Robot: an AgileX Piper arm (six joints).
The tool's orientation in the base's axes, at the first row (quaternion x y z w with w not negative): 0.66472 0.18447 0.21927 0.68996
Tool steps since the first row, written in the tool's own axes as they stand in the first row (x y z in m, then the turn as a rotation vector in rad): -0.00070 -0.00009 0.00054 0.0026 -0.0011 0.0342; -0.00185 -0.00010 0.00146 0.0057 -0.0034 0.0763; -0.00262 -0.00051 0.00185 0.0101 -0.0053 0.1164; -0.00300 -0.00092 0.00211 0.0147 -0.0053 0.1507; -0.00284 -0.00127 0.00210 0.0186 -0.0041 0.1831; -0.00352 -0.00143 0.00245 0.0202 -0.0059 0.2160
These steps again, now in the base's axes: -0.00029 -0.00084 -0.00009 0.0209 -0.0272 0.0006; -0.00074 -0.00224 -0.00010 0.0466 -0.0608 0.0005; -0.00115 -0.00299 -0.00052 0.0723 -0.0919 0.0007; -0.00130 -0.00343 -0.00093 0.0949 -0.1181 0.0025; -0.00115 -0.00334 -0.00127 0.1158 -0.1430 0.0054; -0.00152 -0.00401 -0.00144 0.1352 -0.1697 0.0053
